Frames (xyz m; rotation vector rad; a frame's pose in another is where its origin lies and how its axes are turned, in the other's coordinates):
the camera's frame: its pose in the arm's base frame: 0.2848 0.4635 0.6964 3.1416 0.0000 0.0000
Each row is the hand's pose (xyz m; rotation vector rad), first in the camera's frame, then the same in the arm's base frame.
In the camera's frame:
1: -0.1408 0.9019 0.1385 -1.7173 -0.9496 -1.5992
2: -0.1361 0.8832 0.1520 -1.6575 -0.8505 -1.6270
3: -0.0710 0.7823 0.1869 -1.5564 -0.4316 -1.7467
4: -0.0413 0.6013 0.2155 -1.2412 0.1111 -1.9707
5: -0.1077 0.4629 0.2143 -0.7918 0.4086 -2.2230
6: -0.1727 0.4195 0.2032 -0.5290 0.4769 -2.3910
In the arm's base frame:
1: 0.1440 -0.4384 0.5579 0.6832 1.3705 -0.8138
2: 0.1487 -0.4197 0.5444 0.7500 1.4214 -0.7430
3: 0.2138 -0.3188 0.5095 0.8601 1.5752 -0.3892
4: 0.2435 -0.1378 0.4809 0.9573 1.8875 0.1064
5: 0.1771 0.0006 0.4821 0.9644 2.2853 0.4201
6: 0.1121 0.0440 0.4932 0.8878 2.5387 0.5064

